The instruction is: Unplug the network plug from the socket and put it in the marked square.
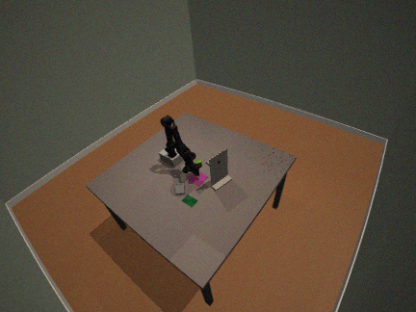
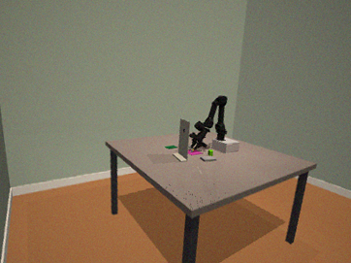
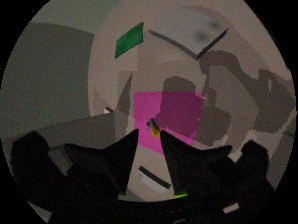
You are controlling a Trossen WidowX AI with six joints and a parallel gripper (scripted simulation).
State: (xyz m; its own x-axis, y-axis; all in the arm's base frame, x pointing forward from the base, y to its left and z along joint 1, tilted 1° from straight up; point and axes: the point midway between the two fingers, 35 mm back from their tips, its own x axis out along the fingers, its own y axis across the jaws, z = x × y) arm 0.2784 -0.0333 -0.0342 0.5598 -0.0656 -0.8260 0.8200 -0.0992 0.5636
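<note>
Right now the network plug is 10 mm below my gripper tip and 10 mm ahead of it. Round my gripper tip: magenta square 30 mm below; upright pale panel 170 mm ahead, 110 mm above, 70 mm to the left; green cube 120 mm to the left, 90 mm behind, 10 mm below.
</note>
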